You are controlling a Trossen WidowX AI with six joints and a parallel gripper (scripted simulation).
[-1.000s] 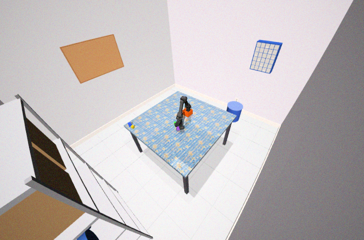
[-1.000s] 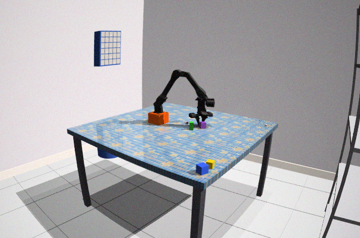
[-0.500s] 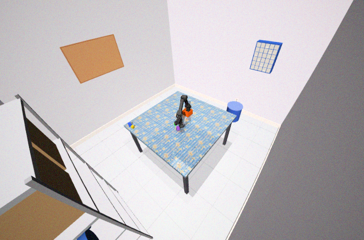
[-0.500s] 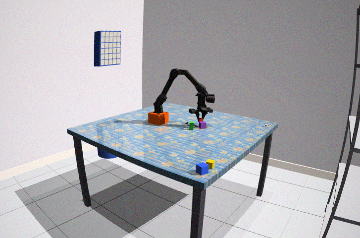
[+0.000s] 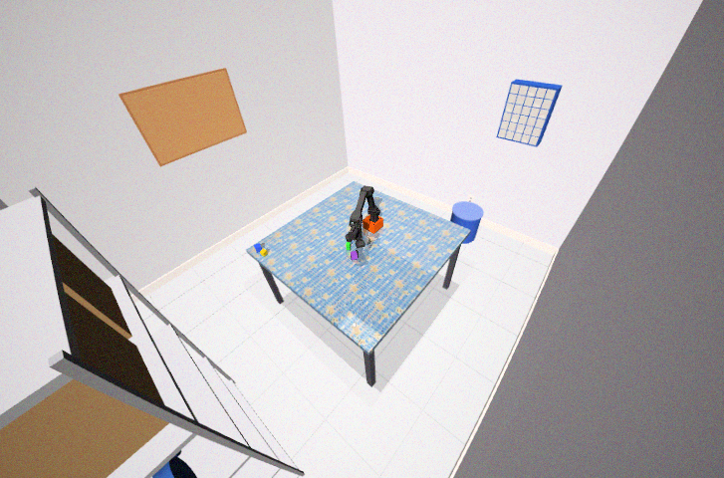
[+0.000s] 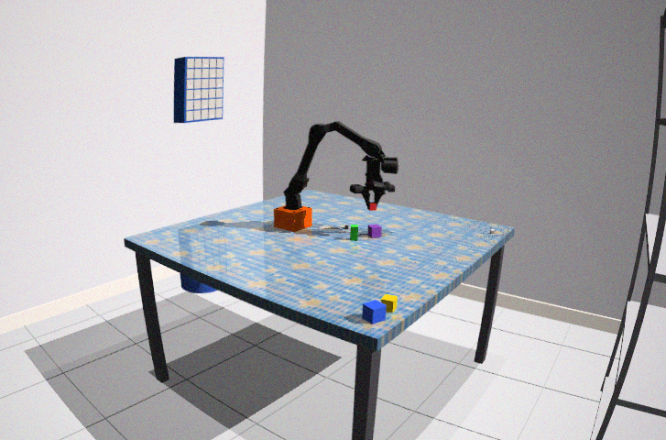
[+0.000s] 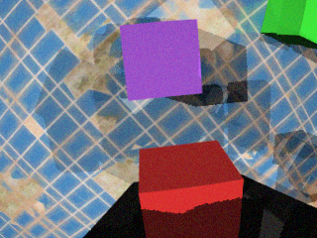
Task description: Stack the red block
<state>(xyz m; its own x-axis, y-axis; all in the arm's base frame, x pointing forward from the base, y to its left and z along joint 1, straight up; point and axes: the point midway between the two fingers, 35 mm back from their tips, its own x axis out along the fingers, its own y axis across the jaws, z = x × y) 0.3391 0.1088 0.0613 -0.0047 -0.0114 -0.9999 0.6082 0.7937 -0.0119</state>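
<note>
The purple block is 30 mm ahead of my gripper tip, 30 mm to the right of it and 90 mm below it. Also, from my gripper tip: yellow block 420 mm ahead, 620 mm to the right, 90 mm below; then red block 10 mm above; then small grey piece 120 mm behind, 100 mm below.
</note>
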